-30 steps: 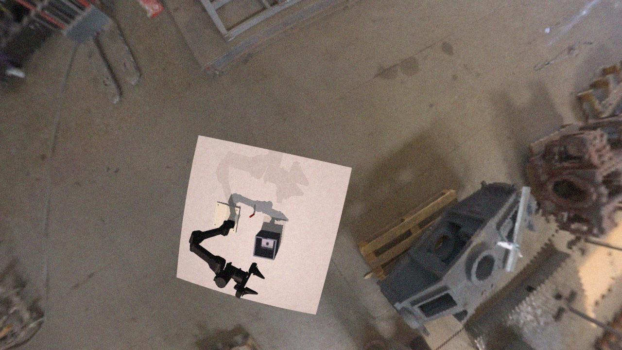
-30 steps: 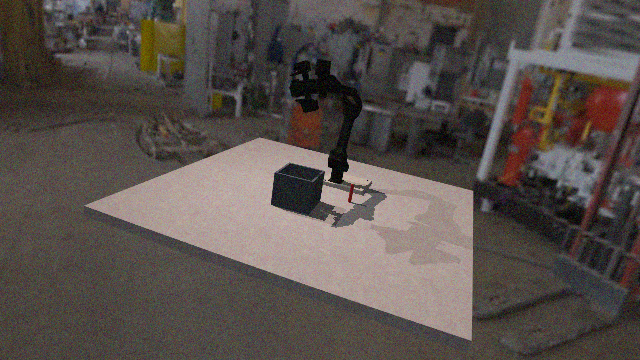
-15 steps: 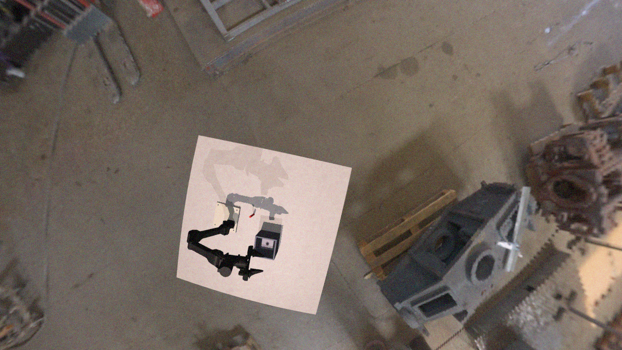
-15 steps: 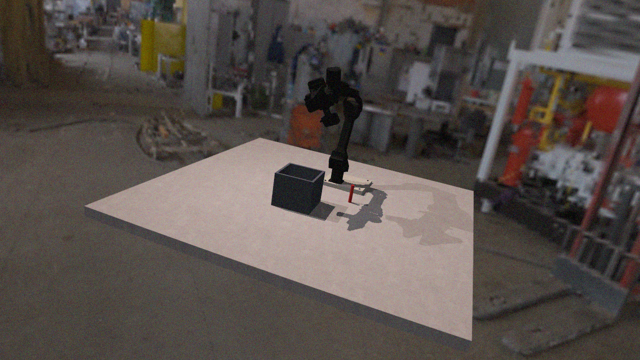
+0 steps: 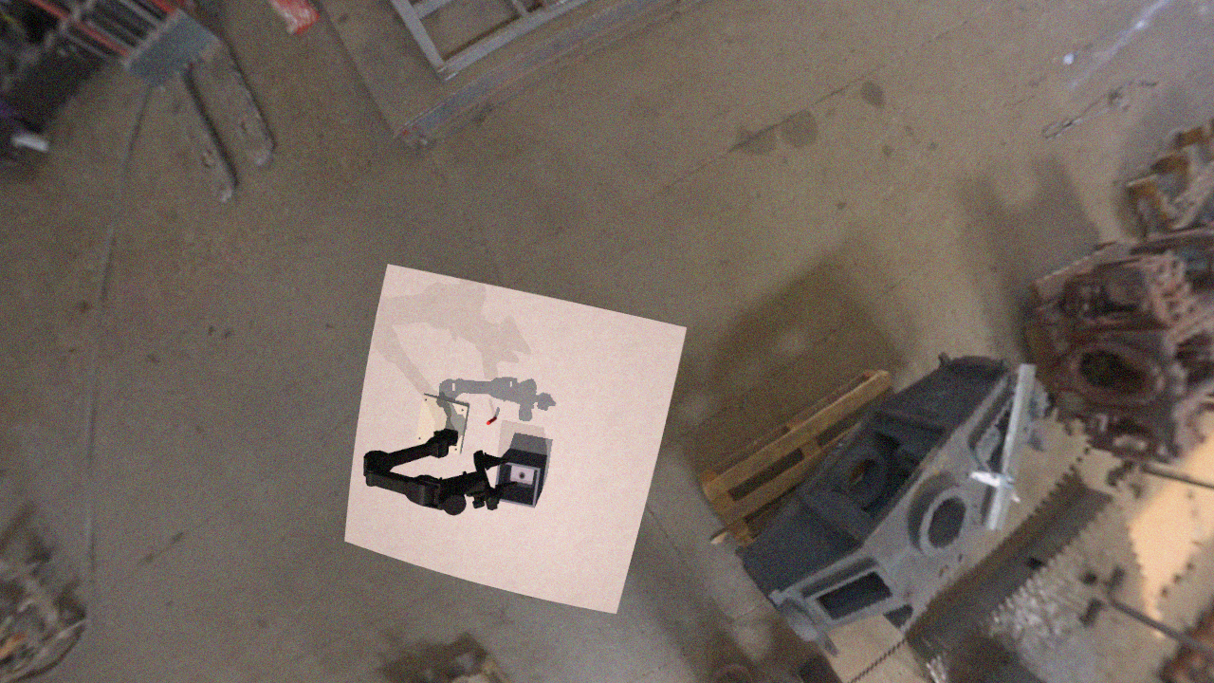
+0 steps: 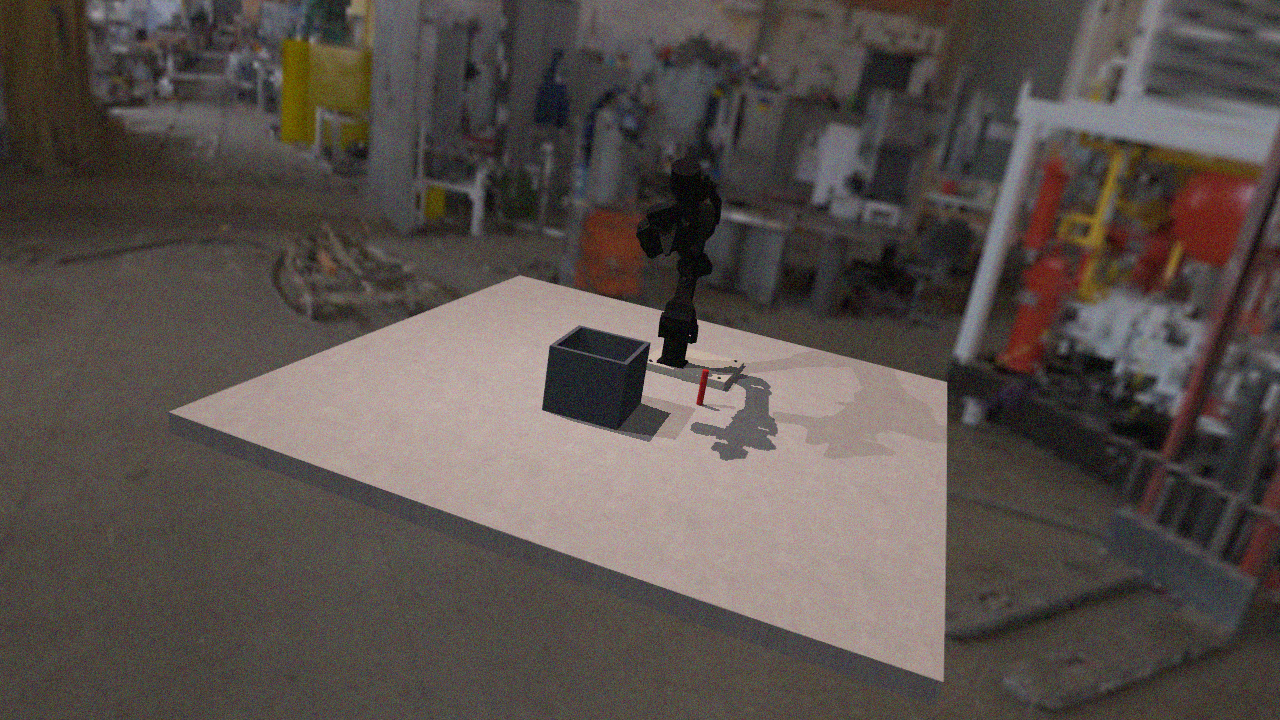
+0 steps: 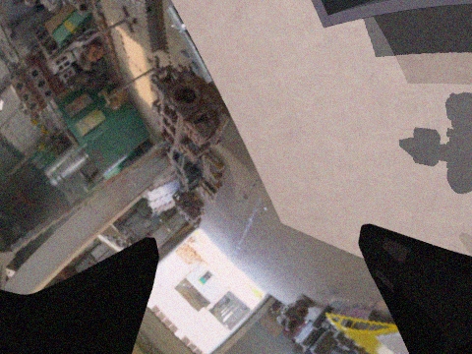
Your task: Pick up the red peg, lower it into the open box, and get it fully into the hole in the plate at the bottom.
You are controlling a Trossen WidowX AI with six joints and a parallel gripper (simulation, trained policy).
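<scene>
The red peg is 180 mm behind my gripper tip, 60 mm to the left of it and 280 mm below it. Also, from my gripper tip: plate 20 mm behind, 130 mm to the right, 270 mm below.
</scene>
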